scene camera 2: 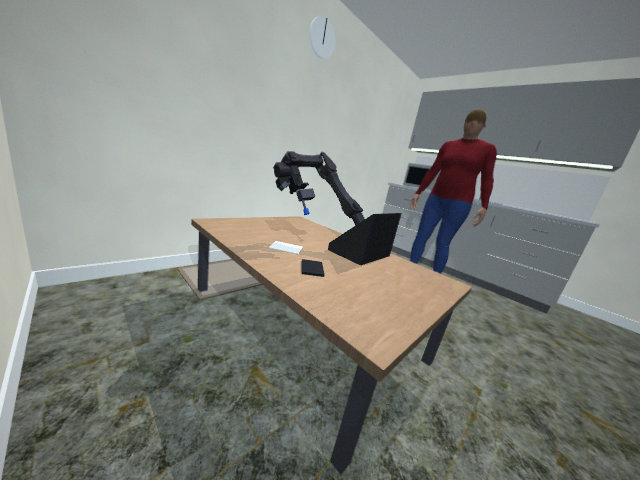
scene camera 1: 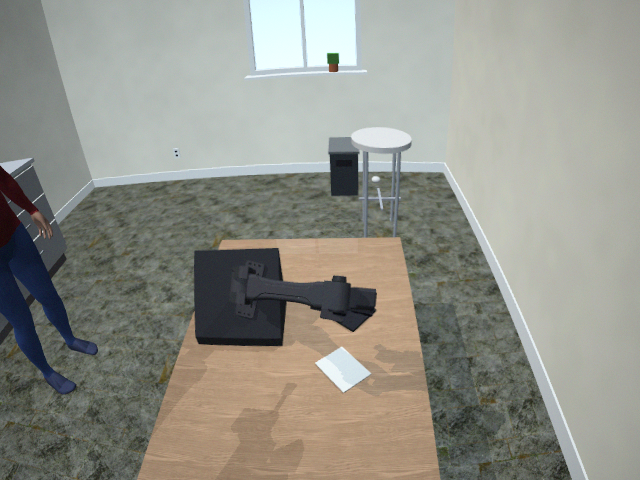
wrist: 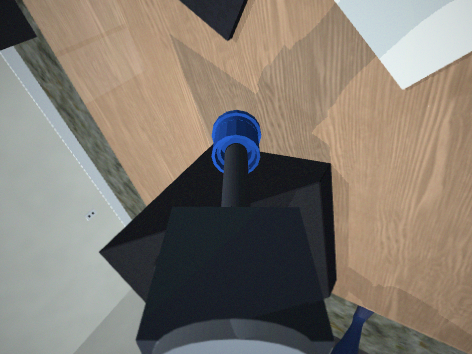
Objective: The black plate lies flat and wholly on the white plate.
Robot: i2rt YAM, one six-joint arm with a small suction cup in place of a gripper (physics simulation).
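Pixels of known places: hand at its tool point: [scene camera 2: 307,214] [wrist: 236,133]; arm's base at its link origin: [scene camera 2: 362,227].
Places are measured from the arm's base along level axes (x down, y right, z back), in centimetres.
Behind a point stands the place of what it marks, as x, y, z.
The black plate [scene camera 1: 354,321] @(15.8, -4.2, -37.0) [scene camera 2: 312,267] @(15.8, -9.2, -37.5) [wrist: 220,14] @(15.8, -5.5, -32.0) lies flat on the table, apart from the white plate; in scene camera 1 the arm covers part of it. The white plate [scene camera 1: 343,369] @(16.3, 18.3, -36.0) [scene camera 2: 285,247] @(16.3, 17.2, -36.7) [wrist: 420,37] @(16.3, 16.8, -31.1) lies flat on the table, and nothing rests on it. Part of each plate shows at the top of the wrist view. My suction cup [scene camera 2: 306,211] [wrist: 236,135], the blue tip on a thin dark rod, hangs high above the table with nothing on it. In scene camera 1 the cup is hidden under the arm.
The large black wedge-shaped base [scene camera 1: 214,299] @(2.5, 4.9, 13.1) [scene camera 2: 368,238] @(2.4, -11.8, -7.3) [wrist: 295,175] @(12.8, 6.9, -12.1) stands on the wooden table [scene camera 1: 289,434] @(16.9, 45.7, -23.3) [scene camera 2: 398,304] @(16.9, -44.8, -21.8) and carries the arm. A white stool [scene camera 1: 381,138] stands beyond the table's far edge. A person [scene camera 1: 25,268] [scene camera 2: 457,180] stands beside the table.
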